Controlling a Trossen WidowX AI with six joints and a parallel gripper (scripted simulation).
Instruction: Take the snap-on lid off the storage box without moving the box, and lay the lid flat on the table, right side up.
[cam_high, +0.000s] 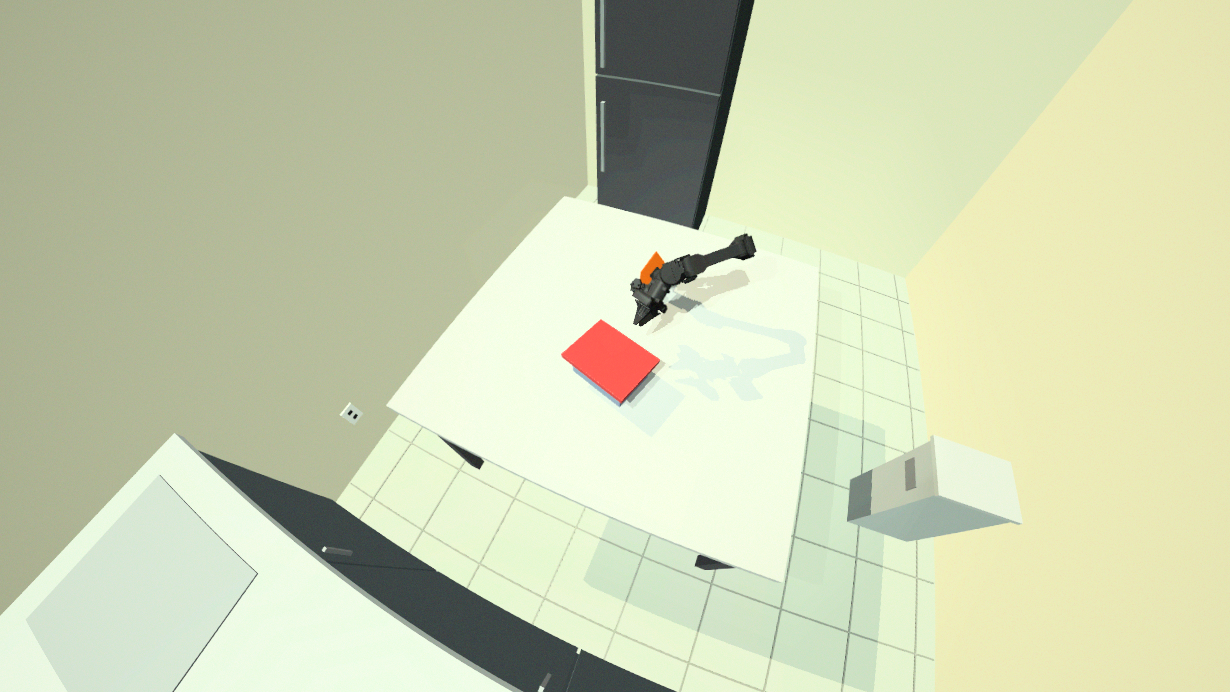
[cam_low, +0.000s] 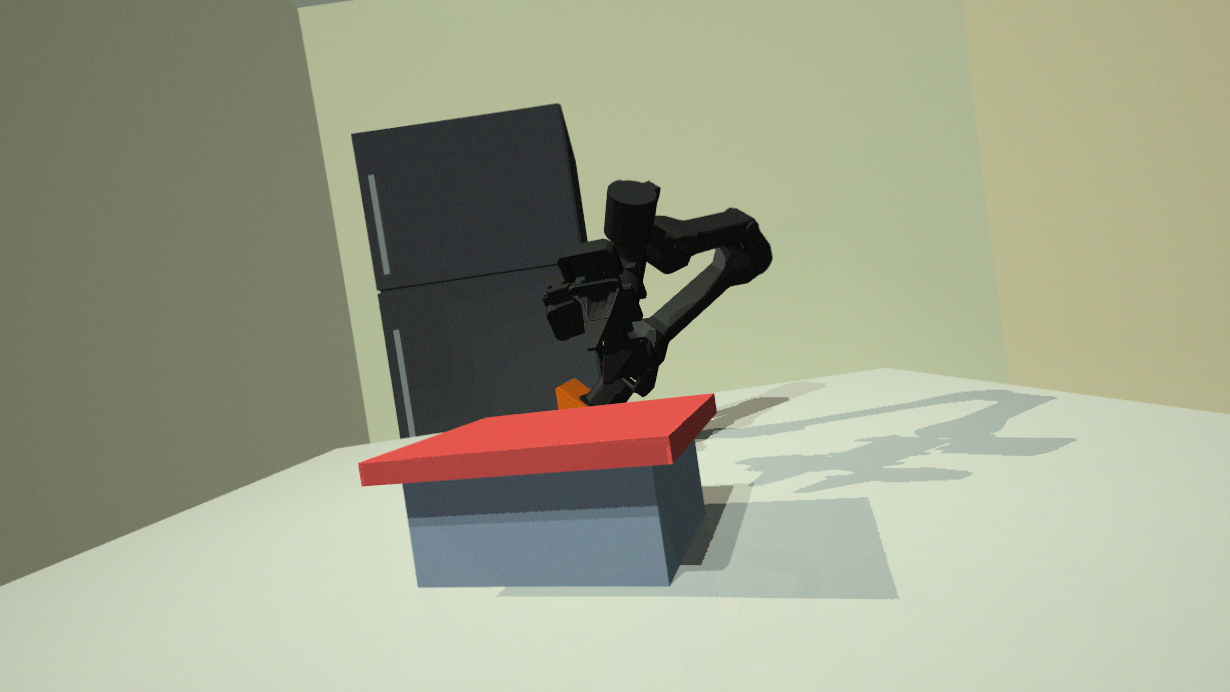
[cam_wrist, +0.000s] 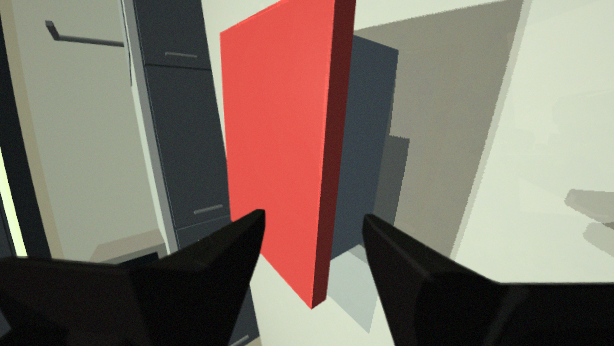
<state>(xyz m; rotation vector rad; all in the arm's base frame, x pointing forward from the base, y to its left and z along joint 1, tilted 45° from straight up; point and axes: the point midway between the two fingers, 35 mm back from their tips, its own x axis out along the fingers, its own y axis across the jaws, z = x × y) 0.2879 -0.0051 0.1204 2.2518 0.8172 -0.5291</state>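
The red lid lies 13 cm ahead of my gripper tip, 2 cm to the right of it and 4 cm below it. Also, from my gripper tip: grey-blue storage box 13 cm ahead, 2 cm to the right, 9 cm below.
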